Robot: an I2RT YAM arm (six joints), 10 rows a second.
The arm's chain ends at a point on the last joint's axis. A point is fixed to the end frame.
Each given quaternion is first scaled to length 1.
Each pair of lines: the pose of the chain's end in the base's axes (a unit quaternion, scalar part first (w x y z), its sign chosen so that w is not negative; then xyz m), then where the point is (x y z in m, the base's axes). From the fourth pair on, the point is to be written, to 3 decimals.
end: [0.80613 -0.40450 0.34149 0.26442 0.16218 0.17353 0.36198]
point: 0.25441 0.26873 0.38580
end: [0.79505 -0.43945 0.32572 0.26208 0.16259 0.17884 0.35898]
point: 0.25018 0.27885 0.38052
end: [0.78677 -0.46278 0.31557 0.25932 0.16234 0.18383 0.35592]
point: 0.24696 0.28676 0.37550
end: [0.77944 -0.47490 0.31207 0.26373 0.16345 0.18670 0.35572]
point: 0.246 0.292 0.373
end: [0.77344 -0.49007 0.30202 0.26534 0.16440 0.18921 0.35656]
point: 0.244 0.297 0.373
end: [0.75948 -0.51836 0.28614 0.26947 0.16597 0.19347 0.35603]
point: 0.240 0.305 0.370
